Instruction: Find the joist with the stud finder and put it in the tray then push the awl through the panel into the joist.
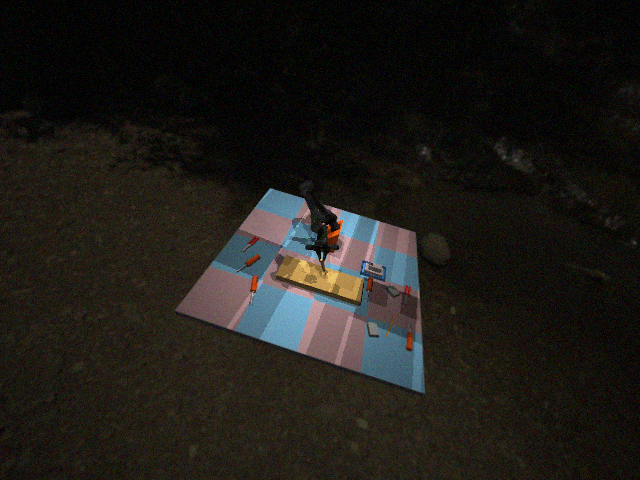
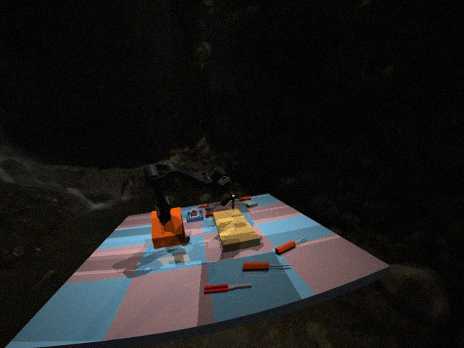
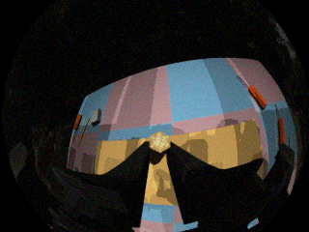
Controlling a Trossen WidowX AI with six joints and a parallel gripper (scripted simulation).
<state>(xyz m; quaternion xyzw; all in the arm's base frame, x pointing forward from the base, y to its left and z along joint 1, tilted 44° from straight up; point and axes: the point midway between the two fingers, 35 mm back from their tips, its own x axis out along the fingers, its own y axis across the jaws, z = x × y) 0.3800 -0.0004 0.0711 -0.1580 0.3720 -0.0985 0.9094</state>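
My gripper tip is now 50 mm above the awl and 20 mm to the right of it. The rest, counted from my gripper tip: blue tray 360 mm to the left, 230 mm behind, 180 mm below; then stud finder 340 mm to the left, 230 mm behind, 140 mm below.
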